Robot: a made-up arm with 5 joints. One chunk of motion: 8 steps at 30 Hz.
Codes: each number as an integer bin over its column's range. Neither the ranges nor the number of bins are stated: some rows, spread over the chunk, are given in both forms.
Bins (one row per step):
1: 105 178 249 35 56 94
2: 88 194 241 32 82 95
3: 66 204 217 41 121 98
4: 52 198 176 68 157 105
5: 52 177 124 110 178 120
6: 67 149 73 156 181 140
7: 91 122 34 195 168 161
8: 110 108 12 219 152 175
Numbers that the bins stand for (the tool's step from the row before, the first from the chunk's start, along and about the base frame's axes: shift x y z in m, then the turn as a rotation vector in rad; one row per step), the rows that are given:
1: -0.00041 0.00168 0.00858 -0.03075 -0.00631 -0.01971
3: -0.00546 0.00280 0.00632 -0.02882 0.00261 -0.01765
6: -0.00533 0.00043 -0.00385 0.00816 0.01084 0.00392
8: 0.00024 -0.00134 -0.00815 0.02842 0.00686 0.02190
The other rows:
2: -0.00261 0.00237 0.00801 -0.03171 -0.00275 -0.01920
4: -0.00727 0.00254 0.00342 -0.02013 0.00755 -0.01406
5: -0.00727 0.00164 -0.00025 -0.00663 0.01043 -0.00635
7: -0.00222 -0.00074 -0.00660 0.02071 0.00906 0.01471

